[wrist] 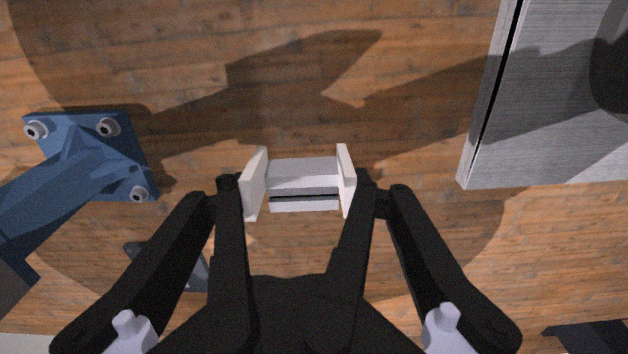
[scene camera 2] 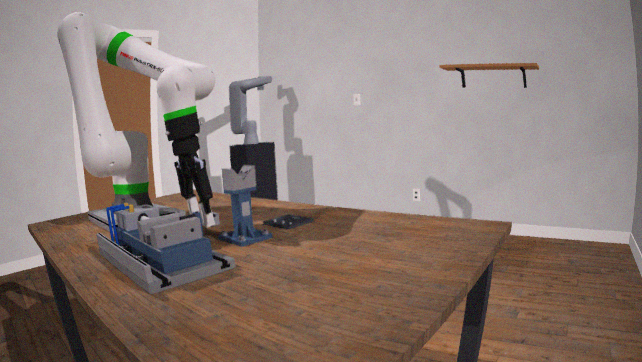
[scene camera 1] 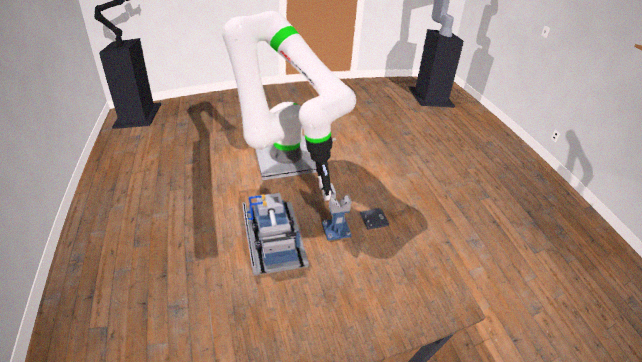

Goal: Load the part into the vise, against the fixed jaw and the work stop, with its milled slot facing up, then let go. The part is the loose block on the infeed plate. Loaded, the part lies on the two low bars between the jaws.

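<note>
The part is a light grey block with a dark slot running along its length, seen on its camera-facing side in the wrist view. My gripper is shut on the part, with white pads against its two ends. Whether the part touches anything below is hidden. The vise, blue and grey with upright jaws, stands apart from the gripper, to its lower left in scene camera 1. The vise does not show in the wrist view.
A blue stand with a grey V-shaped top stands close beside the gripper. A dark flat plate lies beyond it. The arm's grey base plate is behind. Blue brackets rise at the vise's side.
</note>
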